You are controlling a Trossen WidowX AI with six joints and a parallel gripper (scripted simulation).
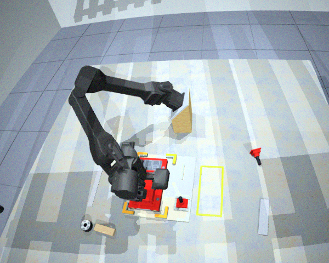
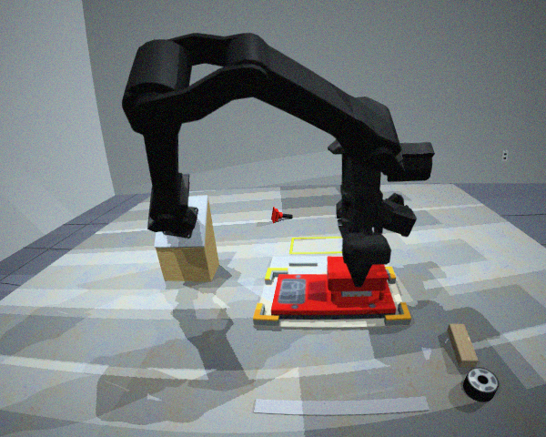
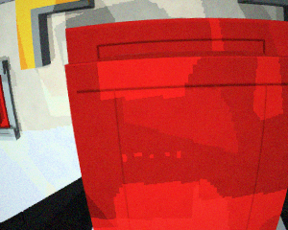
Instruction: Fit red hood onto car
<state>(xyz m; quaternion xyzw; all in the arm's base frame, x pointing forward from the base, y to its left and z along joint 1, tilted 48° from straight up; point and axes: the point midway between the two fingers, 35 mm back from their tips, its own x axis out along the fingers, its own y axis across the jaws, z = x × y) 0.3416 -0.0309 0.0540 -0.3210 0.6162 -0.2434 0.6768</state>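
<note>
My gripper tip is now right at the red hood. The rest, counted from my gripper tip: wooden block: 160 mm ahead, 120 mm to the right, 50 mm below; then grey engine block: 30 mm below; then black post: 120 mm to the left, 20 mm below, 20 mm ahead.
</note>
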